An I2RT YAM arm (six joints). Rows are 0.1 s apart.
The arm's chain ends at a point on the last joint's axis. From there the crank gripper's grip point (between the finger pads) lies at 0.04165 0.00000 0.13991 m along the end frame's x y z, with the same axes.
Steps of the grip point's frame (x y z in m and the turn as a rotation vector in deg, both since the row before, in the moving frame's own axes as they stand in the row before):
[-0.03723, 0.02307, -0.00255, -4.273, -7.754, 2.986]
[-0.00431, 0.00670, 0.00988, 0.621, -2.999, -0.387]
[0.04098, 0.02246, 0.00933, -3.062, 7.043, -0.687]
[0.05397, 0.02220, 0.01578, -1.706, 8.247, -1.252]
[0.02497, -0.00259, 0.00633, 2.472, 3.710, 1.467]
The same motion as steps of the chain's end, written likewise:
[-0.01767, 0.01080, -0.00641, -4.273, -7.754, 2.986]
[0.00307, 0.00848, 0.00790, 0.621, -2.999, -0.387]
[0.02411, 0.01574, 0.01568, -3.062, 7.043, -0.687]
[0.03430, 0.01926, 0.02325, -1.706, 8.247, -1.252]
[0.01594, 0.00220, 0.00942, 2.472, 3.710, 1.467]

